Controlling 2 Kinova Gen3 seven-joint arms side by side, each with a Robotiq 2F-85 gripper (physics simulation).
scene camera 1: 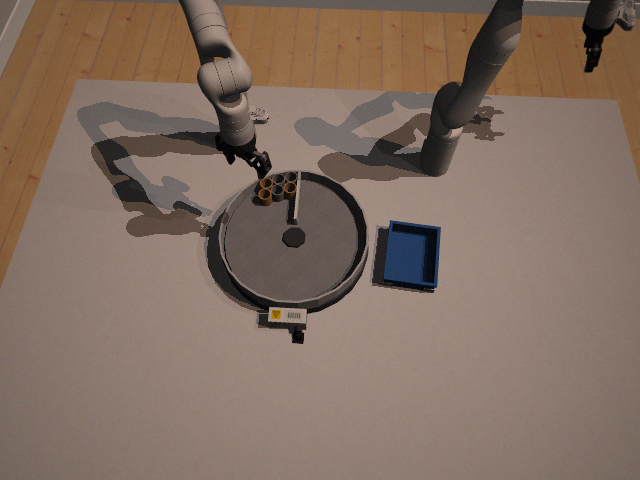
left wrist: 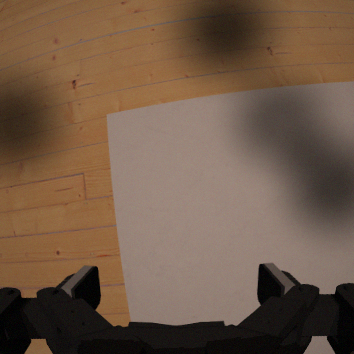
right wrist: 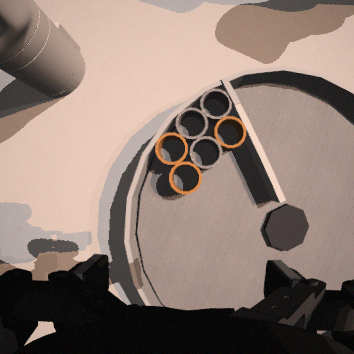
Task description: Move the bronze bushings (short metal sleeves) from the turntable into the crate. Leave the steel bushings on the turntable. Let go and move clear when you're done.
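Pixels of known places: left gripper, fingertip midpoint: (scene camera 1: 587, 59) (left wrist: 178, 283); right gripper, fingertip midpoint: (scene camera 1: 246, 169) (right wrist: 186, 276); left arm's base, origin of the base link: (scene camera 1: 434, 164); right arm's base, origin of the base link: (right wrist: 60, 71).
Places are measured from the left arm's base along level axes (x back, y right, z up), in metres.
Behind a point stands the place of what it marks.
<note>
Three bronze bushings stand upright on the turntable (scene camera 1: 258, 248) @(x -0.086, y 0.626, z 0.053 m) (right wrist: 200, 240) @(x -0.013, y 0.603, z 0.053 m): one by the rim (scene camera 1: 265, 188) (right wrist: 157, 148), one bronze bushing (scene camera 1: 265, 200) @(x 0.036, y 0.556, z 0.085 m) (right wrist: 185, 192) @(x 0.043, y 0.564, z 0.091 m) in front of it, and one bronze bushing (scene camera 1: 290, 196) @(x 0.029, y 0.481, z 0.072 m) (right wrist: 245, 132) @(x 0.031, y 0.464, z 0.091 m) near the divider. Three steel bushings (scene camera 1: 278, 197) @(x 0.035, y 0.516, z 0.078 m) (right wrist: 206, 167) @(x 0.042, y 0.526, z 0.091 m) are packed among them. The blue crate (scene camera 1: 408, 255) @(x -0.256, y 0.226, z 0.005 m) is empty, right of the turntable. My right gripper (scene camera 1: 264, 170) (right wrist: 186, 276) @(x 0.020, y 0.590, z 0.284 m) is open, above the turntable's back left edge near the bushings. My left gripper (scene camera 1: 589, 67) @(x 0.000, y -0.441, z 0.277 m) (left wrist: 178, 283) @(x 0.000, y -0.441, z 0.277 m) is open, far off at the upper right.
A straight divider (scene camera 1: 297, 198) @(x 0.003, y 0.468, z 0.090 m) (right wrist: 259, 150) @(x 0.004, y 0.470, z 0.091 m) runs from the rim toward the dark hub (scene camera 1: 294, 237) @(x -0.097, y 0.519, z 0.061 m) (right wrist: 285, 227) @(x -0.093, y 0.520, z 0.061 m), beside the cluster. A raised rim surrounds the turntable. A small labelled box (scene camera 1: 297, 315) @(x -0.316, y 0.597, z 0.058 m) stands at its front. A grey arm part (right wrist: 40, 45) @(x 0.284, y 0.533, z 0.147 m) shows at the right wrist view's upper left.
</note>
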